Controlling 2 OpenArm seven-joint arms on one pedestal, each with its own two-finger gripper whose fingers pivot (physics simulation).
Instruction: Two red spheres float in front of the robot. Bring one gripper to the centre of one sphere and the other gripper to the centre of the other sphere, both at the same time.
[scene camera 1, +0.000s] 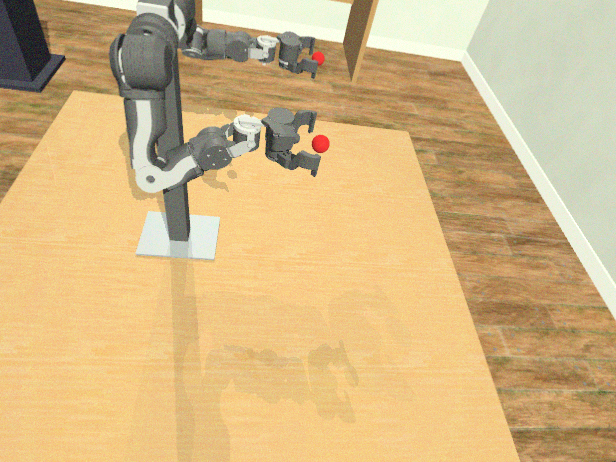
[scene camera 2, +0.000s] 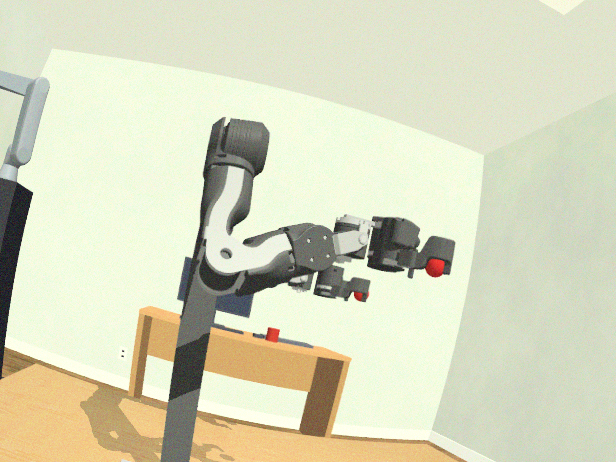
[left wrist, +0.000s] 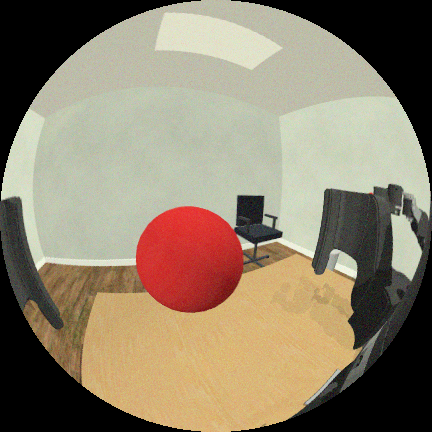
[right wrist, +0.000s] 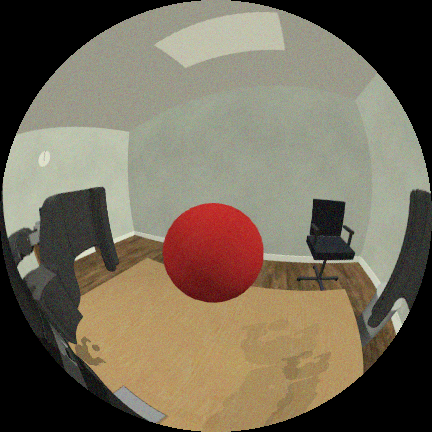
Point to my left gripper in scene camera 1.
At 315, 57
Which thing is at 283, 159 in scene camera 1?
My right gripper.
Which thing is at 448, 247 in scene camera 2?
My right gripper.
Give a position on a red sphere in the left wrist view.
189, 259
